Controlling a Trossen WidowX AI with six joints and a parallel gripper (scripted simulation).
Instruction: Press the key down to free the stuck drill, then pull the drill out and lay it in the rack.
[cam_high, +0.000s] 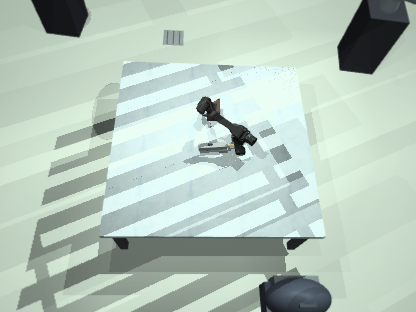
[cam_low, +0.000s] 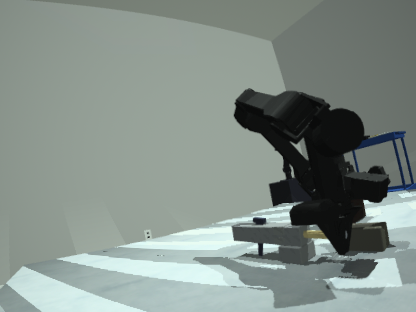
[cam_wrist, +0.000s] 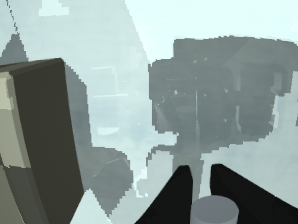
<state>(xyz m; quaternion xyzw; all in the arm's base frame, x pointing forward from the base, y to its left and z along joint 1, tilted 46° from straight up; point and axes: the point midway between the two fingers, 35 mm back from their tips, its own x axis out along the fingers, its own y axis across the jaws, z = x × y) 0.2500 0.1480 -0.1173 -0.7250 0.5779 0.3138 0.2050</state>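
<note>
Right now the drill is 10 mm ahead of my gripper tip, 50 mm to the right of it and 30 mm above it. Also, from my gripper tip: grey block (30 mm ahead, 150 mm to the right, 30 mm above); then thin dark pin (40 mm ahead, 180 mm to the right, 40 mm above).
</note>
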